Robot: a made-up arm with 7 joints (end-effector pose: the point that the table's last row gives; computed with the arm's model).
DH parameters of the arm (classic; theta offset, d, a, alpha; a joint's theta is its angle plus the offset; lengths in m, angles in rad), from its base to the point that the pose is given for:
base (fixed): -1.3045 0 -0.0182 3.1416
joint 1: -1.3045 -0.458 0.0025 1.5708
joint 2: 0 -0.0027 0.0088 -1.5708
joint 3: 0 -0.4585 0.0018 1.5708
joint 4: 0 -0.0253 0.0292 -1.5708
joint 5: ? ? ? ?
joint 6: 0 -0.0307 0.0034 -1.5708
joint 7: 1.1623 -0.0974 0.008 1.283
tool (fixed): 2.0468 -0.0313 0 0
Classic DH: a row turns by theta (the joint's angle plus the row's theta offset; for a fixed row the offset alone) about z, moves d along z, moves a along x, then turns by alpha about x.
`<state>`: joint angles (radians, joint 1 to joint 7).
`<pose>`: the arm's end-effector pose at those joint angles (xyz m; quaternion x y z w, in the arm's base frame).
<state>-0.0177 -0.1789 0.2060 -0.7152 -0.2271 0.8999 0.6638</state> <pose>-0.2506 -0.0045 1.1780 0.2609 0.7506 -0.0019 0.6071</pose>
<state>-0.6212 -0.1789 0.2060 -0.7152 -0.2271 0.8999 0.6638</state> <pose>-0.1946 -0.1401 1.1780 0.0260 0.7942 0.1786 0.5803</pose>
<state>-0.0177 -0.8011 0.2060 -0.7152 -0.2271 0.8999 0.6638</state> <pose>-0.6235 -0.0111 0.8981 0.2522 0.5288 0.0820 0.8063</pose>
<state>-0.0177 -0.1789 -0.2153 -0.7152 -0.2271 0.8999 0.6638</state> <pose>-0.2329 -0.0541 1.1810 0.0781 0.7872 0.0953 0.6043</pose>
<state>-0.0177 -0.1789 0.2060 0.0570 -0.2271 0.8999 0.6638</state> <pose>-0.0190 -0.0494 1.2210 0.2727 0.9236 -0.0380 0.2667</pose>
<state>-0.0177 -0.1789 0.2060 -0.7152 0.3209 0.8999 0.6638</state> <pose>-0.2683 -0.0366 1.1624 0.5051 0.6588 0.0594 0.5544</pose>
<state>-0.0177 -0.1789 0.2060 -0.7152 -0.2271 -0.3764 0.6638</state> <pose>-0.3349 -0.0150 1.0785 0.1334 0.2667 0.1842 0.9366</pose>
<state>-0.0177 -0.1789 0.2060 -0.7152 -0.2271 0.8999 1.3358</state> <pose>-0.2431 0.0144 1.1752 0.4868 0.5957 -0.1937 0.6088</pose>
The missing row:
joint 5: 0 -0.214 0.0008 1.5708
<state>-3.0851 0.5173 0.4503 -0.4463 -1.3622 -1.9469 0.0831</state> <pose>-0.2595 0.1400 1.0267 0.0263 0.1769 -0.7806 0.5989</pose>
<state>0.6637 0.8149 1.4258 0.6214 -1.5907 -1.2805 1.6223</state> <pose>0.1888 -0.3694 0.9564 0.8918 0.0039 -0.2283 0.3906</pose>
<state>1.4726 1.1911 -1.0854 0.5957 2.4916 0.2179 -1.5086</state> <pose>0.1868 -0.6878 0.6556 -0.6901 -0.6864 -0.2256 0.0408</pose>
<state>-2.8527 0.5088 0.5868 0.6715 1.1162 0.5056 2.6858</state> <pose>-0.3851 0.3425 0.9573 0.3361 0.0636 -0.3390 0.8764</pose>
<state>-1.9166 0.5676 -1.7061 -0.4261 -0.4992 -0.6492 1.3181</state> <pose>-0.0313 0.5048 0.9965 0.3478 -0.4845 -0.5757 0.5593</pose>
